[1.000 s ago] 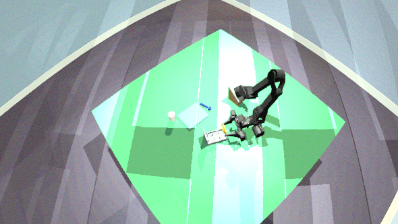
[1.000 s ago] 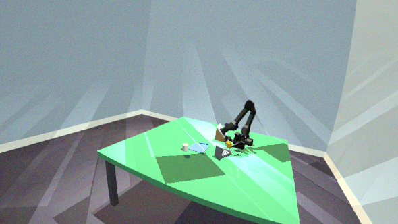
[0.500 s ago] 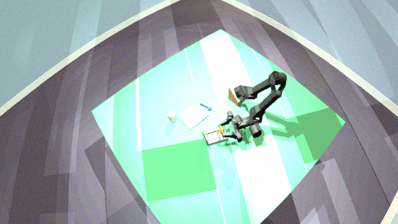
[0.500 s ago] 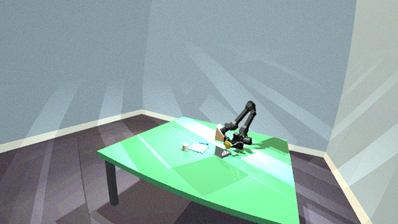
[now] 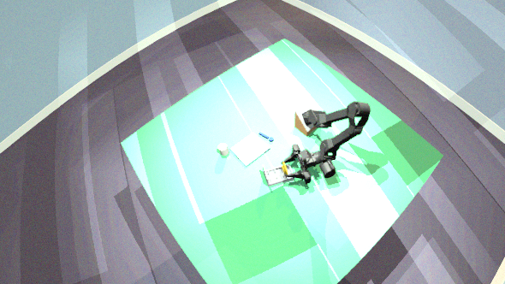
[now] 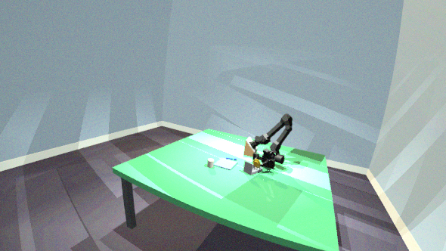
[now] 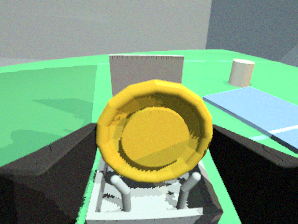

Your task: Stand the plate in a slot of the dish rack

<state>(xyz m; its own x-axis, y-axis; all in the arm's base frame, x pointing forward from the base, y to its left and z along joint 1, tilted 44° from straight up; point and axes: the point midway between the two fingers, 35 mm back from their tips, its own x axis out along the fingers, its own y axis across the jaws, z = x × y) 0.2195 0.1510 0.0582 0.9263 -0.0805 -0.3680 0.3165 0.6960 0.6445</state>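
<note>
Now: gripper tip 1 cm past the plate. Also, from my gripper tip: dish rack 2 cm ahead, 1 cm to the right, 3 cm below; blue spoon 6 cm behind, 21 cm to the right, 5 cm below; pale mat 5 cm ahead, 21 cm to the right, 5 cm below.
</note>
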